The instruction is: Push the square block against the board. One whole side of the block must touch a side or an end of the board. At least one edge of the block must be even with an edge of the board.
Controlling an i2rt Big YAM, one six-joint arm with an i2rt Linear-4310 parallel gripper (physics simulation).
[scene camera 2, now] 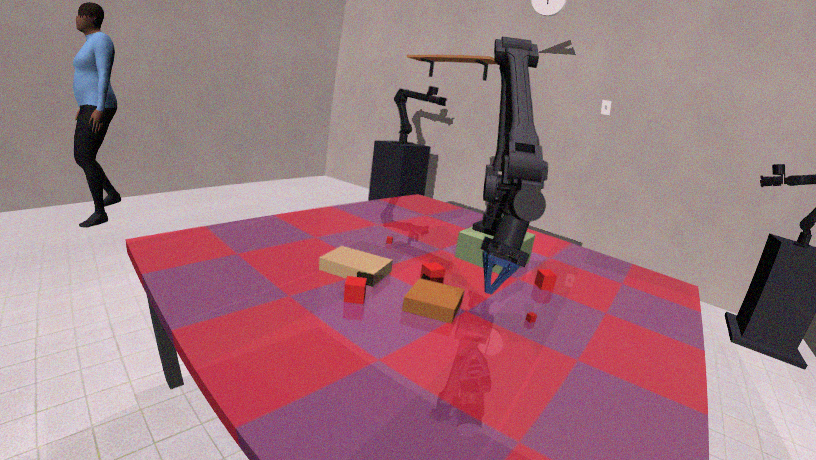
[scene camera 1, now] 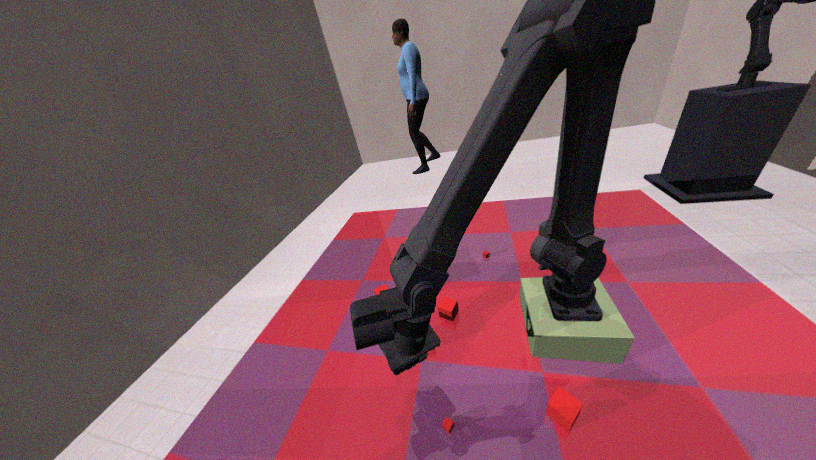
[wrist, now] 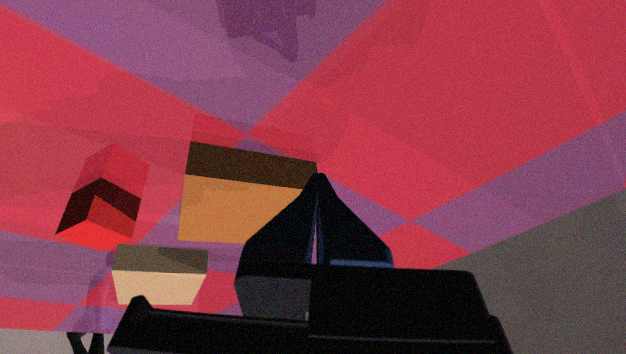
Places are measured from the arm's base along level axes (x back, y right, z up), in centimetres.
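Pixels of known places: gripper, between the fingertips: (scene camera 2: pixel 488 293) (scene camera 1: pixel 405 364) (wrist: pixel 318 181); arm's base, origin of its link: (scene camera 1: pixel 569 298).
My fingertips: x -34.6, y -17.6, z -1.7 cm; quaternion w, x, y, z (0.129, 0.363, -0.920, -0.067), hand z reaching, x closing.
Ahead of a thing's pixels: the offset from my fingertips to its top centre.
The square block {dx -2.4, dy +10.4, dz -3.4 cm} (scene camera 2: pixel 433 300) (wrist: pixel 220 210) is orange-brown and lies flat. The board {dx -4.2, dy +32.7, dz -3.4 cm} (scene camera 2: pixel 351 262) (wrist: pixel 159 287) is pale tan and lies flat beyond it, to its left in scene camera 2. A gap shows between them. My gripper (scene camera 2: pixel 489 292) (wrist: pixel 318 181) is shut and empty, pointing down. In scene camera 2 its blue fingertips are to the right of the block, apart from it. In the wrist view they overlap the block's right side. In scene camera 1 the arm hides the block and the board, and the fingers do not show.
A red cube {dx +6.9, dy +18.3, dz -2.6 cm} (scene camera 1: pixel 448 307) (scene camera 2: pixel 432 269) (wrist: pixel 102 227) is beside the block. Another red cube {dx -13.5, dy +22.4, dz -2.6 cm} (scene camera 1: pixel 381 289) (scene camera 2: pixel 354 290) is near the board. A larger red cube {dx +29.1, dy -2.3, dz -2.6 cm} (scene camera 1: pixel 564 406) (scene camera 2: pixel 545 280) and a tiny one {dx +8.9, dy -7.4, dz -5.0 cm} (scene camera 1: pixel 448 424) (scene camera 2: pixel 530 317) lie further off. The arm stands on a green box (scene camera 1: pixel 582 348) (scene camera 2: pixel 469 248).
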